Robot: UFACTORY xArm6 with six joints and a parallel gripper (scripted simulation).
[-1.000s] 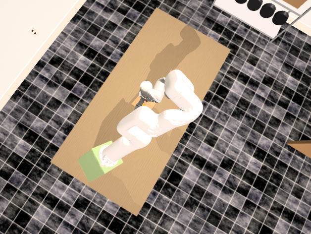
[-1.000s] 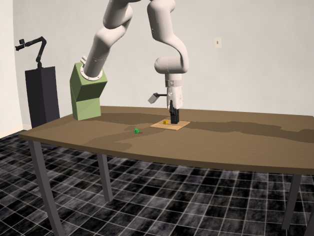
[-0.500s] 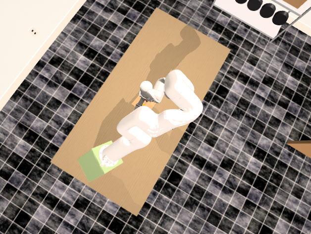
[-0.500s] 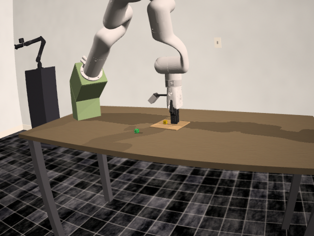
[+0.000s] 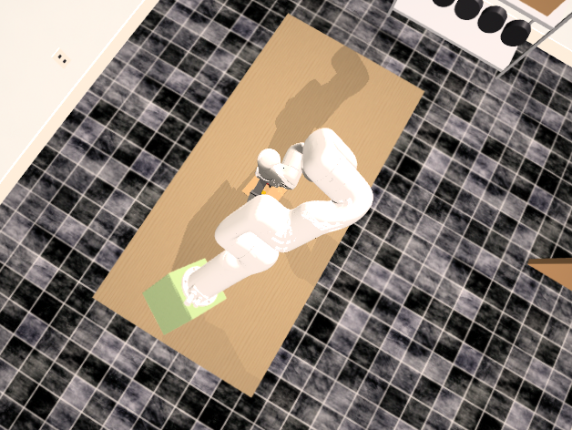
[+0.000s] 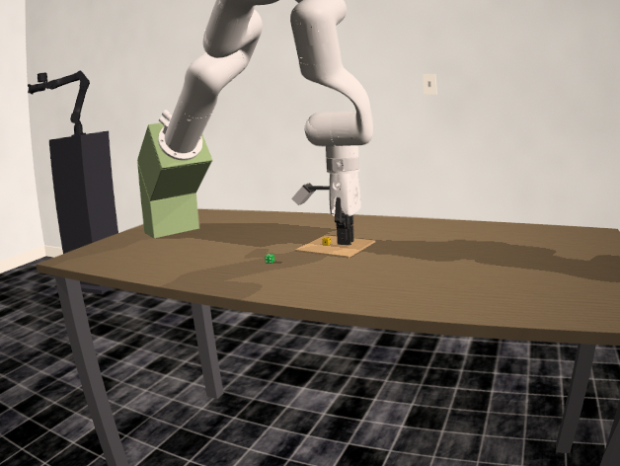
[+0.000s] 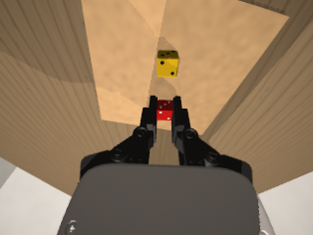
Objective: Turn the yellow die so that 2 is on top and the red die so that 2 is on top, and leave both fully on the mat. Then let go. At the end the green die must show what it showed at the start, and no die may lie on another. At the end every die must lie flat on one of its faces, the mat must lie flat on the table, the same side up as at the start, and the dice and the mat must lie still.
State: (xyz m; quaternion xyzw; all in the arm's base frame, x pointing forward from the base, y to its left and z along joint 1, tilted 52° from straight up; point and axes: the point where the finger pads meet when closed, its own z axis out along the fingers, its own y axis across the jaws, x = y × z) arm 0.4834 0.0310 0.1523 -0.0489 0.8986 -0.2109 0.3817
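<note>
Now: hand 1 cm above the red die. Round my hand: green die 14 cm behind, 13 cm to the right, 2 cm below; tan mat 2 cm behind, 3 cm below; yellow die 5 cm behind, 2 cm below.
</note>
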